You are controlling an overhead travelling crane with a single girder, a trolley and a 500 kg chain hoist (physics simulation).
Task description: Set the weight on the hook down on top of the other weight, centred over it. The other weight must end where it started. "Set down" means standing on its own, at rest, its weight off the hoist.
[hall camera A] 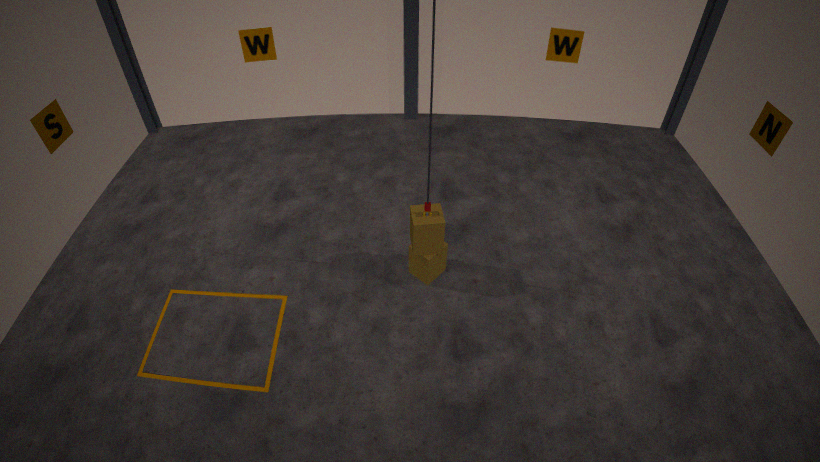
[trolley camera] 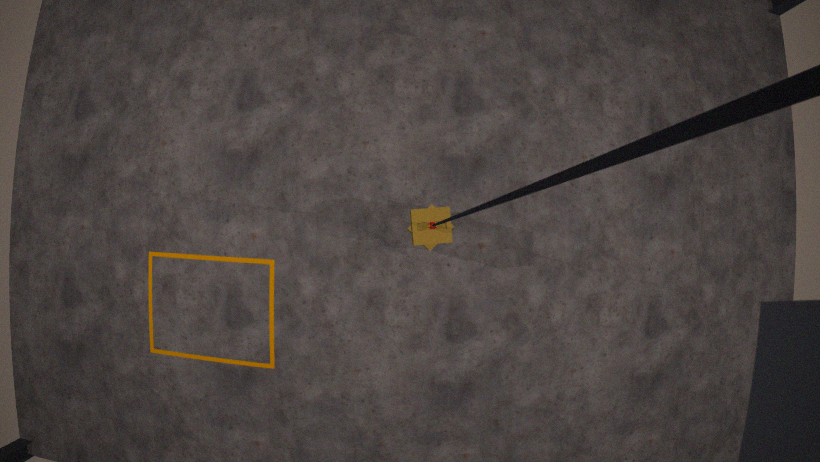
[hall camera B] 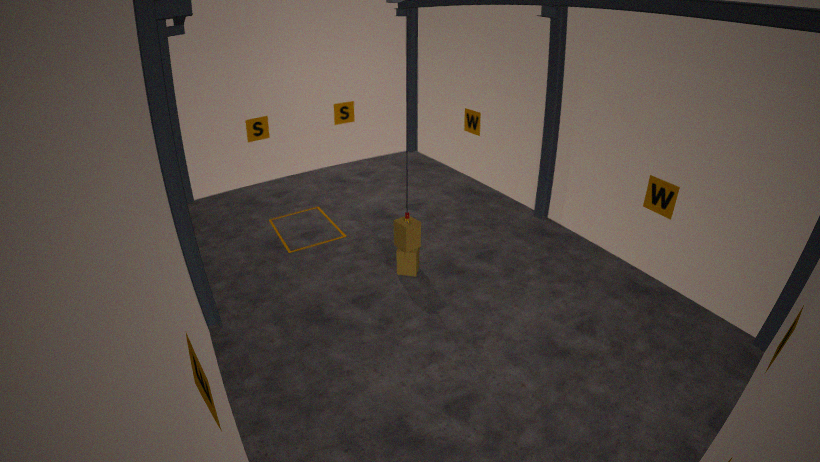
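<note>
The red hook (hall camera A: 427, 206) (hall camera B: 407, 215) (trolley camera: 432, 225) hangs on the chain and sits at the top of the upper yellow weight (hall camera A: 428, 234) (hall camera B: 407, 234) (trolley camera: 423, 236), which is on it. The upper weight is upright over the lower yellow weight (hall camera A: 427, 270) (hall camera B: 407, 264) (trolley camera: 430, 247), turned about an eighth of a turn against it. In the trolley view the lower weight's corners show past all four sides of the upper one, so the two look nearly centred. No gap shows between them, but contact and any load on the chain cannot be told for sure. The lower weight stands on the floor.
A yellow marked square (hall camera A: 277, 344) (hall camera B: 279, 235) (trolley camera: 271, 312) lies on the floor, to the left of the weights in all three views. Walls with letter signs and dark steel columns (hall camera A: 410, 57) (hall camera B: 552, 114) stand around the floor.
</note>
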